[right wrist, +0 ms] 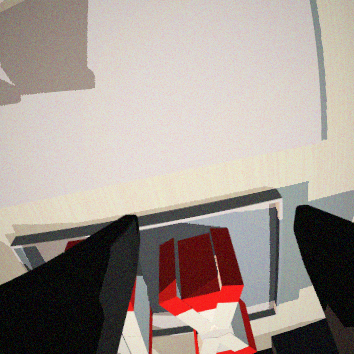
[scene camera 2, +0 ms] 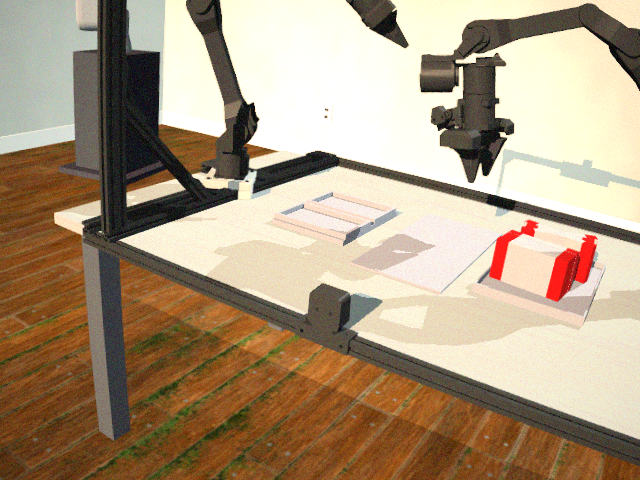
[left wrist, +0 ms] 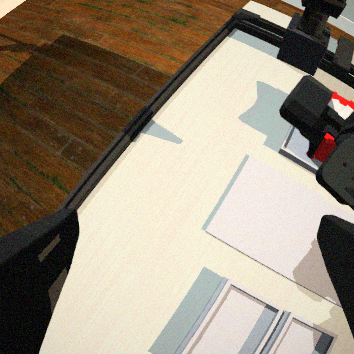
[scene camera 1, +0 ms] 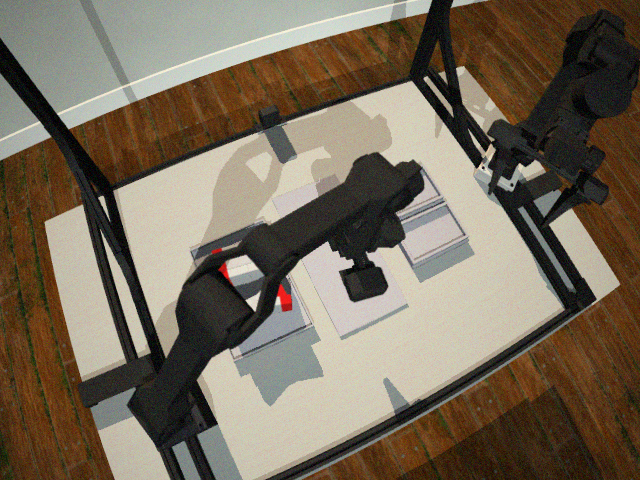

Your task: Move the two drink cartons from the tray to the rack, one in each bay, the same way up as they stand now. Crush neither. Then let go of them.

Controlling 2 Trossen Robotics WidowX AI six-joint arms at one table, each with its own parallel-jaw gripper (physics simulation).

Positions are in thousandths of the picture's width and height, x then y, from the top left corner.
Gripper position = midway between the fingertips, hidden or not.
My left gripper (scene camera 1: 805, 441) is open, with nothing in its grasp. My right gripper (scene camera 2: 748, 374) is open, with nothing in its grasp. Further things: a pale grey mat (scene camera 2: 677, 526) and a grey tray (scene camera 1: 435, 682).
My left gripper shows as well in the left wrist view (left wrist: 575, 637). My right gripper shows as well in the right wrist view (right wrist: 617, 629), in the left wrist view (left wrist: 919, 476) and in scene camera 1 (scene camera 1: 532, 551). The pale grey mat also shows in the right wrist view (right wrist: 281, 281), in the left wrist view (left wrist: 758, 612) and in scene camera 1 (scene camera 1: 504, 553).
